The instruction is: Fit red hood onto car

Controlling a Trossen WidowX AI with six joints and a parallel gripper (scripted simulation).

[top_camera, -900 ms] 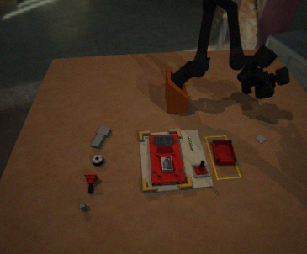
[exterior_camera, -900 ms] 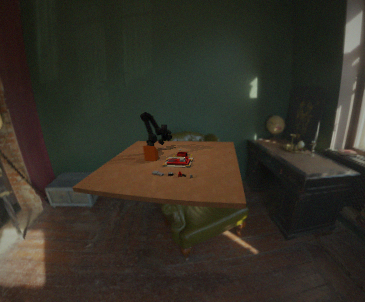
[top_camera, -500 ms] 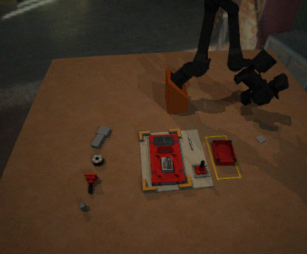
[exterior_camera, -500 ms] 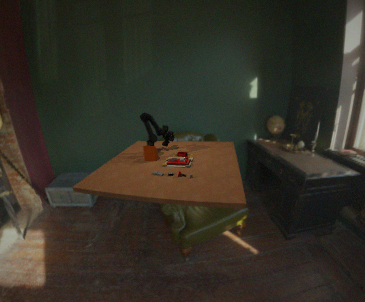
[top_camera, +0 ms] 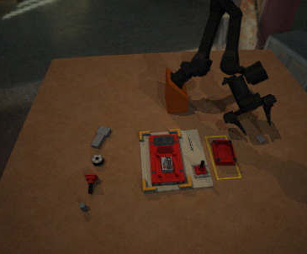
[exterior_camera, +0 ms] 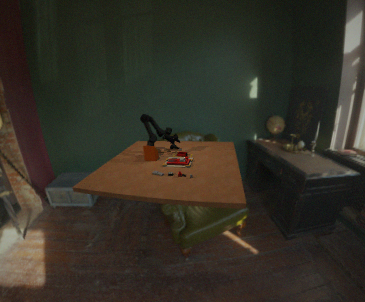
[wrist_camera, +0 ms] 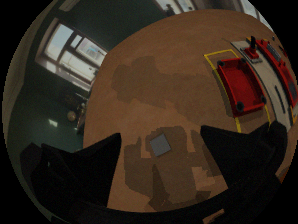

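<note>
Now: gripper tip 70 mm short of the red hood, 120 mm to the left of it and 50 mm above it. The rest, counted from my gripper tip: small grey tile 10 mm behind, 30 mm to the left, 60 mm below; then grey engine block 150 mm ahead, 320 mm to the right, 40 mm below; then wheel 130 mm ahead, 570 mm to the right, 50 mm below.
</note>
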